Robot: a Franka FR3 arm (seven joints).
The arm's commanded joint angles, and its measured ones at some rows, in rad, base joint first. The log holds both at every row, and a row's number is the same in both.
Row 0, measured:
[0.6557, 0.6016, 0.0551, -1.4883, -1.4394, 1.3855, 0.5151]
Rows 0 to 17, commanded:
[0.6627, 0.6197, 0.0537, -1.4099, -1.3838, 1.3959, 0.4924]
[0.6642, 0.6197, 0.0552, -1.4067, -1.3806, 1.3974, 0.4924]
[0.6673, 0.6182, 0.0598, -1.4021, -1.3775, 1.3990, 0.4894]
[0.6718, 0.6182, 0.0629, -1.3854, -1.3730, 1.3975, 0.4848]
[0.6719, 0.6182, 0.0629, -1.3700, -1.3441, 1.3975, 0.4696]
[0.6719, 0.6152, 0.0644, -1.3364, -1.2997, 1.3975, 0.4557]
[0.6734, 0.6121, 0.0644, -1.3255, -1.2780, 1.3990, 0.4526]
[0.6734, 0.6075, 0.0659, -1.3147, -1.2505, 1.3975, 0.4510]
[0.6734, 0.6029, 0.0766, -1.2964, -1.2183, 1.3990, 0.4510]
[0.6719, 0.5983, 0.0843, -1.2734, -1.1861, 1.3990, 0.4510]
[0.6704, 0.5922, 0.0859, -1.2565, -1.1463, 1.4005, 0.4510]
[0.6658, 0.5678, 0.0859, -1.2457, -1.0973, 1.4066, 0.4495]
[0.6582, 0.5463, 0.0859, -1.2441, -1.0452, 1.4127, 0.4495]
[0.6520, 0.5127, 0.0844, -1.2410, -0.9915, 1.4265, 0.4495]
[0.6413, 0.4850, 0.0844, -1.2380, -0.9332, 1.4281, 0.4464]
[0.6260, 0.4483, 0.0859, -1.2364, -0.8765, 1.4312, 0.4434]
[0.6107, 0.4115, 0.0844, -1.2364, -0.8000, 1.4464, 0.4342]
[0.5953, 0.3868, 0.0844, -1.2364, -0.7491, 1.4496, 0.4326]
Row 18, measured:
[0.6460, 0.4727, 0.0769, -1.2214, -0.8917, 1.4109, 0.4624]
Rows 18 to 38, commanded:
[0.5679, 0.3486, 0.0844, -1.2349, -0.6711, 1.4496, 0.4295]
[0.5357, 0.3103, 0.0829, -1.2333, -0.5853, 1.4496, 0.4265]
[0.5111, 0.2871, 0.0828, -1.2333, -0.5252, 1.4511, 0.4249]
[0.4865, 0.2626, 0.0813, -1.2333, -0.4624, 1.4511, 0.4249]
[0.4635, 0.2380, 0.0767, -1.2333, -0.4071, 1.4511, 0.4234]
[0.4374, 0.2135, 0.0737, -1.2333, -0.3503, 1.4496, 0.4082]
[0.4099, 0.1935, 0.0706, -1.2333, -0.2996, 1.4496, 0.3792]
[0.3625, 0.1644, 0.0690, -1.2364, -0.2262, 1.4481, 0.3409]
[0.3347, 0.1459, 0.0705, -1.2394, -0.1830, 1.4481, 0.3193]
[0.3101, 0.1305, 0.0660, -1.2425, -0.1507, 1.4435, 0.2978]
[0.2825, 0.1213, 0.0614, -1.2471, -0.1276, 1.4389, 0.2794]
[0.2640, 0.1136, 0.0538, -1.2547, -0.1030, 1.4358, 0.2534]
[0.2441, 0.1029, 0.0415, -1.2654, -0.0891, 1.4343, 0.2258]
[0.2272, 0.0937, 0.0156, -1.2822, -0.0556, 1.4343, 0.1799]
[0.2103, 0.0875, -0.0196, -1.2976, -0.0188, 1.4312, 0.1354]
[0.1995, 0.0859, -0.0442, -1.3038, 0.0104, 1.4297, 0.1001]
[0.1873, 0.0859, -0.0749, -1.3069, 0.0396, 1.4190, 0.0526]
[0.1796, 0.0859, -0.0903, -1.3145, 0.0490, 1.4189, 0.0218]
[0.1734, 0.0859, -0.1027, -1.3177, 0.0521, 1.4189, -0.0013]
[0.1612, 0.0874, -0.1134, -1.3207, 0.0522, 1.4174, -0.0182]
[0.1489, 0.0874, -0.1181, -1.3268, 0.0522, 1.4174, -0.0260]
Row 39, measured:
[0.1850, 0.1169, -0.1088, -1.2776, 0.0183, 1.4164, 0.0289]
